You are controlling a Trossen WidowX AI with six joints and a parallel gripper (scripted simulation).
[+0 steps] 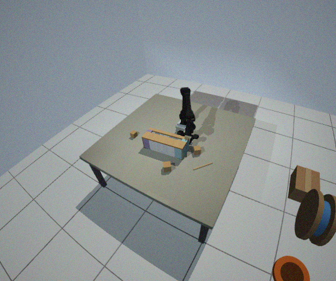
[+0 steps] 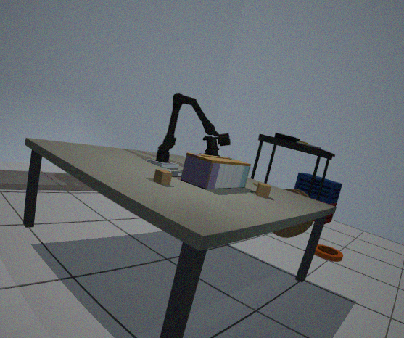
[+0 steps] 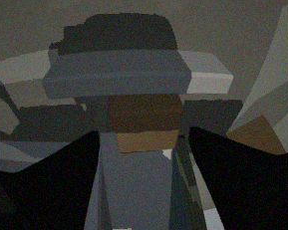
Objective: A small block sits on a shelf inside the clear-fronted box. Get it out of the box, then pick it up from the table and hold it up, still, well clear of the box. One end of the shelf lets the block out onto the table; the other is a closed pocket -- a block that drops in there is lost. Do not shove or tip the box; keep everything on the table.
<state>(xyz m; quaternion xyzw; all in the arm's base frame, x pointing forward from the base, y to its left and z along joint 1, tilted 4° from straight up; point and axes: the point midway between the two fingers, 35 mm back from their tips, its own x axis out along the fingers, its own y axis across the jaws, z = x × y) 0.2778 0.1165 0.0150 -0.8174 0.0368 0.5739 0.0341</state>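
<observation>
My gripper tip is 2 cm past the small tan block. From my gripper tip the other things lie so: thin wooden stick 20 cm to the left, 19 cm ahead, 2 cm below; then box 16 cm to the right, 5 cm ahead, 4 cm above.
</observation>
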